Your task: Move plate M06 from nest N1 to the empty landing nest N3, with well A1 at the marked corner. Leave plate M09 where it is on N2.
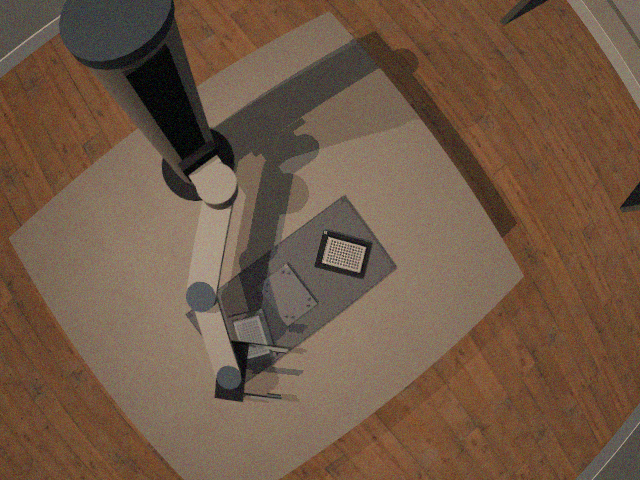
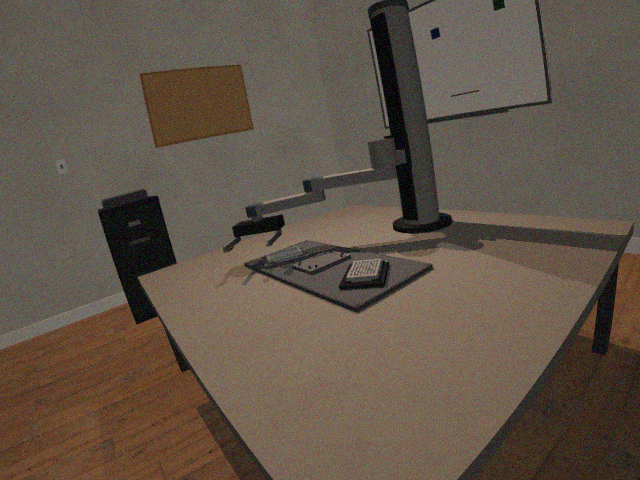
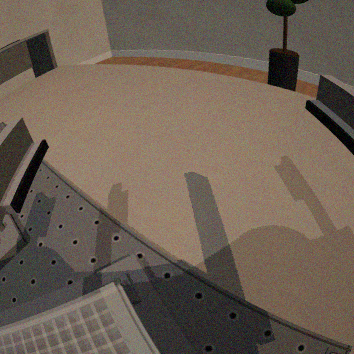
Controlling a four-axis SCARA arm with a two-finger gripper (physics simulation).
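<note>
A clear, pale plate (image 1: 249, 329) (image 2: 284, 255) (image 3: 65, 330) sits in a grey nest at the end of the board near the gripper. A beige plate (image 1: 344, 254) (image 2: 364, 269) sits in a black nest (image 1: 318, 260) (image 2: 361, 283) at the board's other end. Between them is a flat grey nest (image 1: 289, 294) (image 2: 321, 262) with small pins and no plate. I cannot read any plate or nest labels, or well A1. My gripper (image 1: 284, 373) (image 2: 248, 245) (image 3: 179, 99) is open and empty, above table height, with its fingers spread beside and partly over the clear plate's end.
The dark perforated board (image 1: 356, 219) (image 2: 356, 304) (image 3: 65, 220) lies on the beige table (image 1: 444, 222) (image 2: 392, 372) (image 3: 175, 110). The arm's tall column (image 1: 116, 36) (image 2: 413, 113) stands behind it. Arm shadows cross the board. A potted plant (image 3: 283, 69) stands beyond the table.
</note>
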